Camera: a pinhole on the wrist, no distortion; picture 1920 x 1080 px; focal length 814.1 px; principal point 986.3 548.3 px. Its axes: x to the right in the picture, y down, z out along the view. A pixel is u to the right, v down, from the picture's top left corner.
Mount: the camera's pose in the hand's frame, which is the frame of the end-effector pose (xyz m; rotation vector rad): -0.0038 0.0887 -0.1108 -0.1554 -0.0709 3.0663
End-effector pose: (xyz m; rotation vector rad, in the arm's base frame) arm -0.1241 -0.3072 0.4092 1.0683 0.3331 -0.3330
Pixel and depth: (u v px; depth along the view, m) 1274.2 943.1 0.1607
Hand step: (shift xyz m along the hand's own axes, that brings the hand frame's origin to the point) -0.0820 0.0084 0.0394
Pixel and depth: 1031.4 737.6 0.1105
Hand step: -0.0230 0.0588 -0.0029
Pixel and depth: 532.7 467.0 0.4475
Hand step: 0.2008 0.0961 0.3609
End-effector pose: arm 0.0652 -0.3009 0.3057 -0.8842 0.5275 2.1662
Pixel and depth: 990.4 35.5 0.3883
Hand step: -0.0289 0.3161 0.2870
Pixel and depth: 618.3 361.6 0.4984
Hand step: 0.1764 0.1650 0.4126
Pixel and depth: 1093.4 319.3 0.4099
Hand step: -0.0915 0.1901 0.2969
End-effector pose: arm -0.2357 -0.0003 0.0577 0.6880 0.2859 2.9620
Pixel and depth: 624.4 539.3 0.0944
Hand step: 0.0282 0.0827 -0.0128
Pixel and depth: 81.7 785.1 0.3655
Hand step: 0.3545 -0.0623 0.2875
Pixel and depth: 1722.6 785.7 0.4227
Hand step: -0.4349 -0.0243 0.2652
